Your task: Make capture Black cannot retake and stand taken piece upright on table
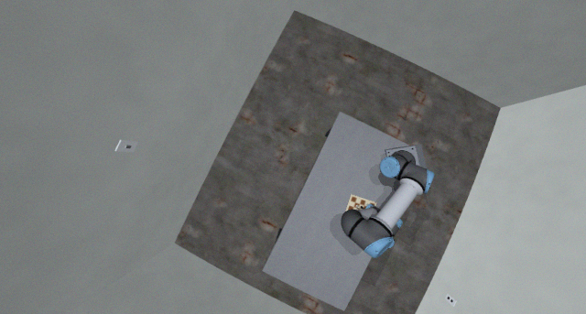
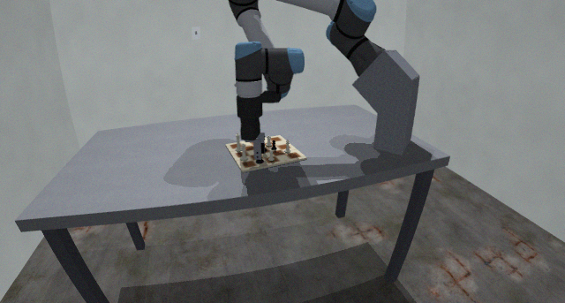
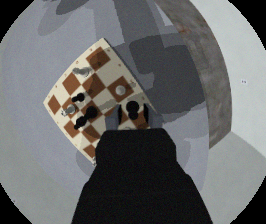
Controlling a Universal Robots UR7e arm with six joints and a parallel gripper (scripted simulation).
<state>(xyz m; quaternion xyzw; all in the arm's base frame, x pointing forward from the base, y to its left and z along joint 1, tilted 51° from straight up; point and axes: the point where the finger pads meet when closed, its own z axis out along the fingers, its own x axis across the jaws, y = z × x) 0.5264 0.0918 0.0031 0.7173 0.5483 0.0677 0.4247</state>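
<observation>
The small chessboard lies 3 cm behind my hand, 8 cm to the right of it and 4 cm below it.
</observation>
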